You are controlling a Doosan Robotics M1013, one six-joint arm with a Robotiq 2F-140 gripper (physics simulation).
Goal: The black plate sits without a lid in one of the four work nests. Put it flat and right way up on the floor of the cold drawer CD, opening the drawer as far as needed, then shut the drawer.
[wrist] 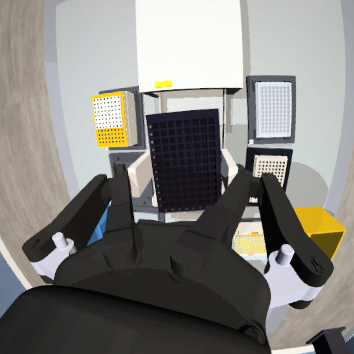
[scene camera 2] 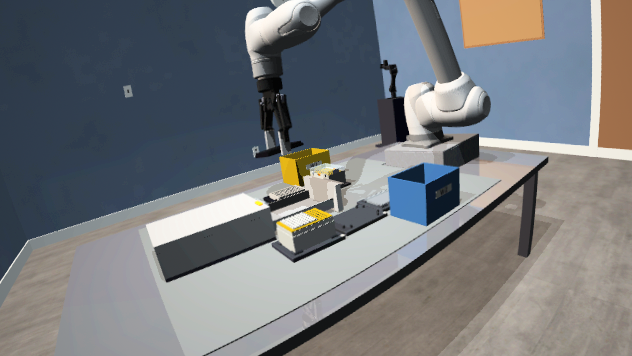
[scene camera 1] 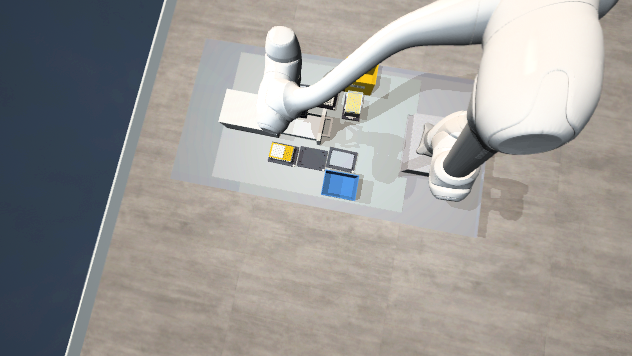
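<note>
Gripper (scene camera 2: 279, 153) visible, also in the wrist view (wrist: 186, 160). Yellow-and-white tip rack (scene camera 2: 299, 232) visible, with the rack also in the wrist view (wrist: 114, 113). Black plate (wrist: 184, 146) visible.
</note>
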